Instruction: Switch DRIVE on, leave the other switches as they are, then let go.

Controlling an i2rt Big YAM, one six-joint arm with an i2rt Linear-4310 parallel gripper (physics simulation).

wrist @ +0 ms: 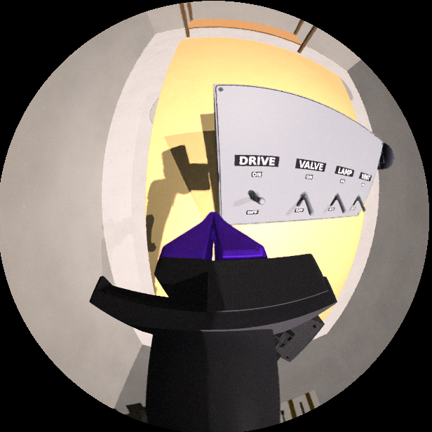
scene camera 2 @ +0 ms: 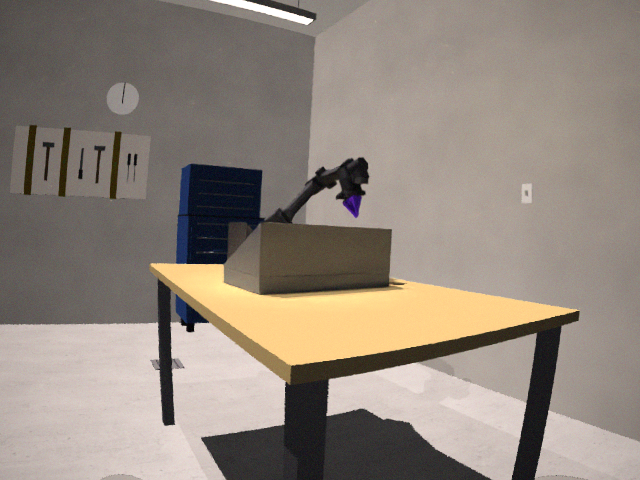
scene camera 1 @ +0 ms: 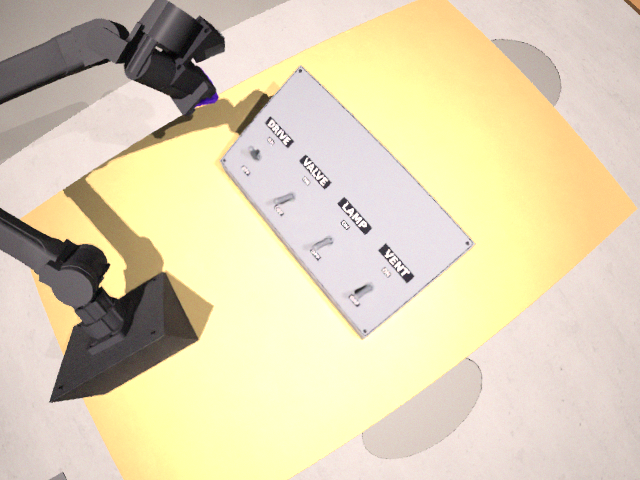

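I can see my own gripper here, and the wrist view has it as well. A grey switch panel is also visible to me.
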